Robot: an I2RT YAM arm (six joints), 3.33 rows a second.
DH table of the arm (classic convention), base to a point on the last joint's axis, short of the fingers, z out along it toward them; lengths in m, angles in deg. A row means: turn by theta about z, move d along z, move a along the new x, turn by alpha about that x. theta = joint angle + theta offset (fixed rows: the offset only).
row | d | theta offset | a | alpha
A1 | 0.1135 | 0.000 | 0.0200 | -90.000
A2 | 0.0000 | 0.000 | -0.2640 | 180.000
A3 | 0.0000 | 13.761 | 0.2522 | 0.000
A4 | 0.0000 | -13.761 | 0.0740 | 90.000
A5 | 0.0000 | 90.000 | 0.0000 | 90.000
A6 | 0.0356 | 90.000 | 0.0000 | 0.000
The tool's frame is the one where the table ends.
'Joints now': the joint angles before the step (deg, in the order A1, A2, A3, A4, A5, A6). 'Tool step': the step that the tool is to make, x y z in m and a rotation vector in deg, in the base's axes. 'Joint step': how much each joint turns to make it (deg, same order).
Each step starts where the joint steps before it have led.
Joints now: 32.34, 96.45, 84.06, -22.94, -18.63, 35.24
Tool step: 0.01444, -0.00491, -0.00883, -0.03, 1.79, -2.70
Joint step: -1.68, 2.30, 1.00, 0.21, 0.29, 1.41
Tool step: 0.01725, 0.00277, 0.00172, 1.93, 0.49, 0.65
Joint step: -1.09, 3.47, 4.20, 0.00, -2.53, 0.56
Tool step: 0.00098, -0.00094, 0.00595, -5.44, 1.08, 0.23
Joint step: 0.02, 1.39, 4.77, -8.23, 2.42, -3.65
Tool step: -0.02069, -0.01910, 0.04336, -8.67, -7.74, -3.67
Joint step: -0.04, -5.29, 3.52, -7.87, 10.10, -6.53
